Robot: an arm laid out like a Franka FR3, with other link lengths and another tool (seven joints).
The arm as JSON. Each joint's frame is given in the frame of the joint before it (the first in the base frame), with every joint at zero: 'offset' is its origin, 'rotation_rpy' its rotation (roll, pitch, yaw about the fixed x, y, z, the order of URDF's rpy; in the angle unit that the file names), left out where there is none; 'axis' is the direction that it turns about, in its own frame. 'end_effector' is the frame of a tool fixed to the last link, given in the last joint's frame.
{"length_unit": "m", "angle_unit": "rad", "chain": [
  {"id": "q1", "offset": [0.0, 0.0, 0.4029], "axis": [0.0, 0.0, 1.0]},
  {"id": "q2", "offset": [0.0, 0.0, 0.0], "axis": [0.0, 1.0, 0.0]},
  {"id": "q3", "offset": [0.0, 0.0, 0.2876], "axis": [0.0, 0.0, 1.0]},
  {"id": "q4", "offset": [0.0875, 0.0, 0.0], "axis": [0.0, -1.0, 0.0]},
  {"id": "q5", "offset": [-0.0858, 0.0, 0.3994], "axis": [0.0, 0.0, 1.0]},
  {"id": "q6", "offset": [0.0, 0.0, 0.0], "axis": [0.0, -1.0, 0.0]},
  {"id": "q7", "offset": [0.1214, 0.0, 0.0], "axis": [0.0, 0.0, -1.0]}
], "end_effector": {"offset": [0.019, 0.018, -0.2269], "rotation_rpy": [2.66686, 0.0, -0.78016]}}
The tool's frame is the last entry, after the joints.
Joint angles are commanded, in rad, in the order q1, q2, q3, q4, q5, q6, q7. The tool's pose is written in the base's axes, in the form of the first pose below.
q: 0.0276, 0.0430, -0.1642, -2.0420, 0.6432, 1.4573, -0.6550
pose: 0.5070, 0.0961, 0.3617, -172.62, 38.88, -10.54
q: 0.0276, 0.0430, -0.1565, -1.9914, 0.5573, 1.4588, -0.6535
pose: 0.5144, 0.0830, 0.3698, -177.93, 35.73, -11.08
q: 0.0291, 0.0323, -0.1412, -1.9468, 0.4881, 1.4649, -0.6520
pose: 0.5229, 0.0768, 0.3846, 178.06, 32.07, -10.90
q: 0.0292, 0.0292, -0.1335, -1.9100, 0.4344, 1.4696, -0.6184
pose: 0.5313, 0.0687, 0.3949, 173.97, 30.04, -13.01
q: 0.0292, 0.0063, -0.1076, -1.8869, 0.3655, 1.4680, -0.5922
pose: 0.5323, 0.0677, 0.4092, 169.61, 27.53, -13.50
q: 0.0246, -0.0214, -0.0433, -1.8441, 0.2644, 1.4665, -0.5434
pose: 0.5359, 0.0768, 0.4329, 163.21, 23.28, -13.62
